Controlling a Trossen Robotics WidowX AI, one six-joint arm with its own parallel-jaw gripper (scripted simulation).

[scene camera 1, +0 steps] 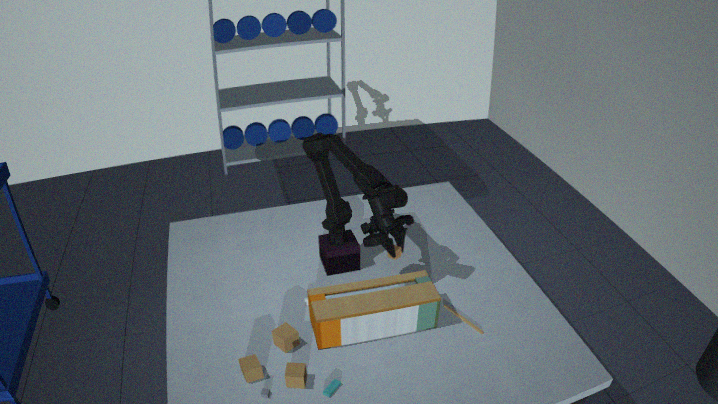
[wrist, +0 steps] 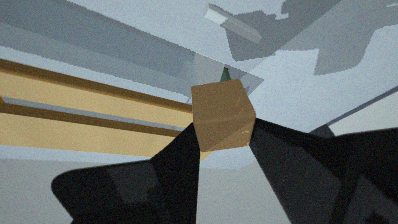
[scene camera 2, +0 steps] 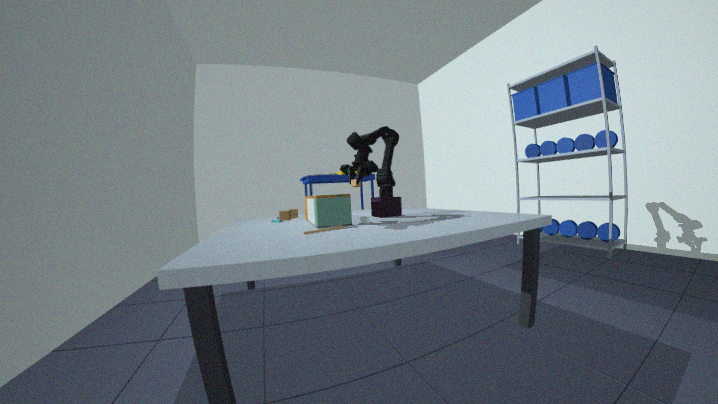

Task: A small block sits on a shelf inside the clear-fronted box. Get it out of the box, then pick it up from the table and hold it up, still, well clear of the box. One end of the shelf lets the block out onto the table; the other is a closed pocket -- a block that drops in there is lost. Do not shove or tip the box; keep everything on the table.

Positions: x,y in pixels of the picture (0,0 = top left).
Labels:
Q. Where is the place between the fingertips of my gripper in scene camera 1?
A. At 398,255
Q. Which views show the box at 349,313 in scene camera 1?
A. Scene camera 1, the wrist view and scene camera 2: all of them.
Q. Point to a tan block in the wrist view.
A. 223,117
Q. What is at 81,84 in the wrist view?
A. A box.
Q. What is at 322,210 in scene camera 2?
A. A box.

